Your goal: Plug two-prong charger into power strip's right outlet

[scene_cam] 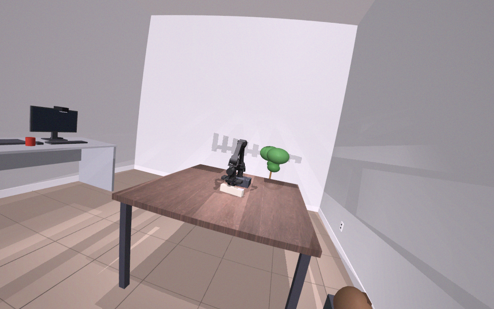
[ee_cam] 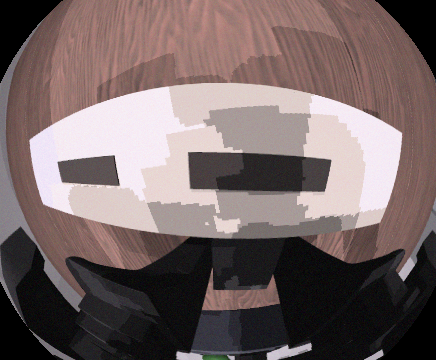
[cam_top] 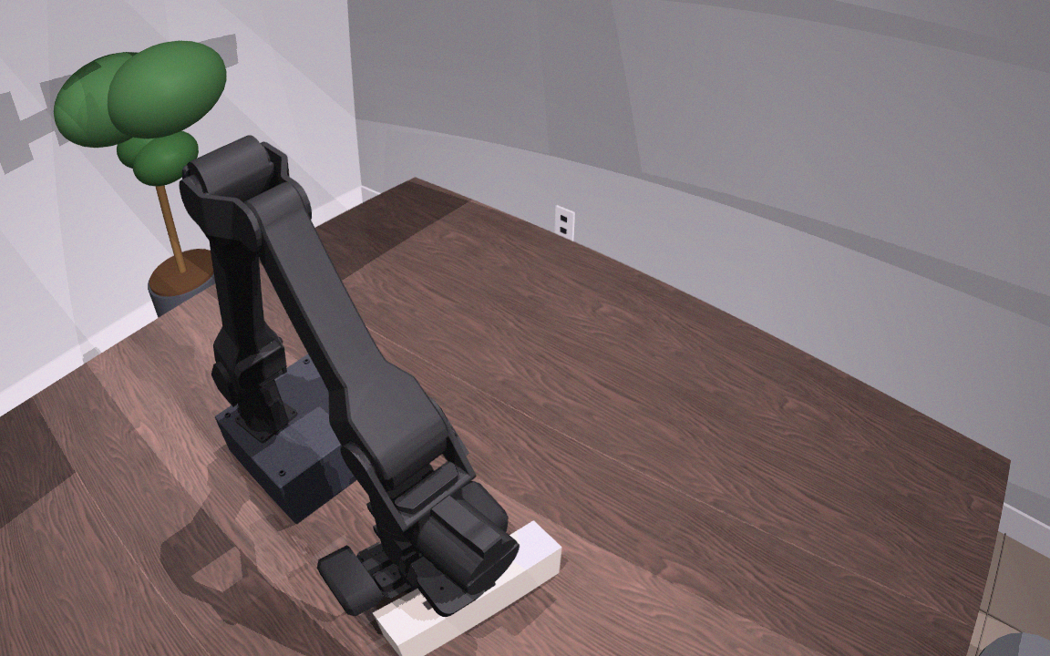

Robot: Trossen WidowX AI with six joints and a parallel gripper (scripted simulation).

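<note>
Right now the two-prong charger is 20 mm ahead of my gripper tip and 10 mm above it.
</note>
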